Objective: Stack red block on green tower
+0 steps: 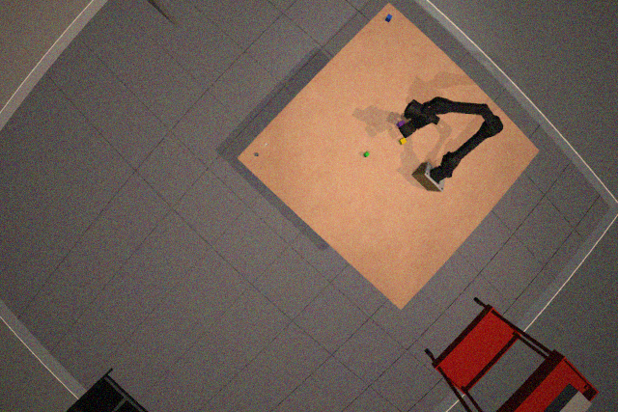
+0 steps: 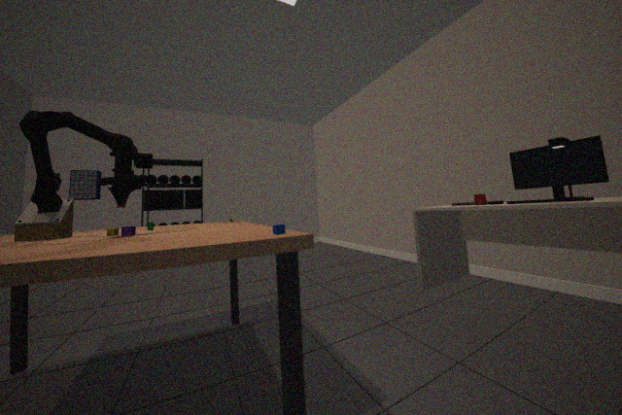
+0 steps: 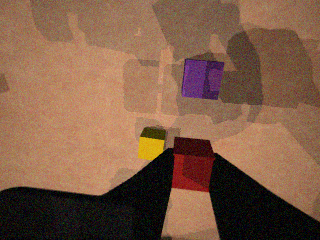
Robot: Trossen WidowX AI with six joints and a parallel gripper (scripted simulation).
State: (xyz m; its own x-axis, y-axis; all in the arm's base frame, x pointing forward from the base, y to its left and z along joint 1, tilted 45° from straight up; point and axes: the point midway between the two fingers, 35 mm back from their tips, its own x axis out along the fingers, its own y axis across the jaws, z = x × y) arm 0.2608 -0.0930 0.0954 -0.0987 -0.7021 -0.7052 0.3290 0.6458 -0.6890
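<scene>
Now: gripper tip 3 cm short of the purple block, 2 cm to the left of it and 10 cm above it. From my gripper tip the other things lie so: blue block 46 cm ahead, 50 cm to the right, 11 cm below; red block right at my gripper tip; yellow block 3 cm behind, 5 cm to the left, 11 cm below.
</scene>
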